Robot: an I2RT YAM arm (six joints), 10 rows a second.
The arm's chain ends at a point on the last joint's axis. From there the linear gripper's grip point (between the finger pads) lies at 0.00 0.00 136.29 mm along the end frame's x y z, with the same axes.
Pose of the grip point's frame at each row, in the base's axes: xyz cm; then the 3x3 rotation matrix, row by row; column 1 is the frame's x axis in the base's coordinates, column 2 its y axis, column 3 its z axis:
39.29, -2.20, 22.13; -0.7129, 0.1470, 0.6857; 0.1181, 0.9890, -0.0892; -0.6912, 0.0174, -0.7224
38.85, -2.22, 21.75; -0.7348, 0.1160, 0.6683; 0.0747, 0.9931, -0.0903; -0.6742, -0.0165, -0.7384
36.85, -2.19, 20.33; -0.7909, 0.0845, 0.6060; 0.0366, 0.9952, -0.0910; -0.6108, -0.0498, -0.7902
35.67, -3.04, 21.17; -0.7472, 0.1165, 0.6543; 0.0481, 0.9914, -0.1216; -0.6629, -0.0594, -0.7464
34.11, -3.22, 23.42; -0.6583, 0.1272, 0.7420; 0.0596, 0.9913, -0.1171; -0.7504, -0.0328, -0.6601
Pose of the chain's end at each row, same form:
29.94, -0.98, 31.98; -0.7129, 0.1470, 0.6857; 0.1181, 0.9890, -0.0892; -0.6912, 0.0174, -0.7224
29.74, -0.99, 31.81; -0.7348, 0.1160, 0.6683; 0.0747, 0.9931, -0.0903; -0.6742, -0.0165, -0.7384
28.59, -0.95, 31.10; -0.7909, 0.0845, 0.6060; 0.0366, 0.9952, -0.0910; -0.6108, -0.0498, -0.7902
26.75, -1.38, 31.34; -0.7472, 0.1165, 0.6543; 0.0481, 0.9914, -0.1216; -0.6629, -0.0594, -0.7464
24.00, -1.62, 32.42; -0.6583, 0.1272, 0.7420; 0.0596, 0.9913, -0.1171; -0.7504, -0.0328, -0.6601

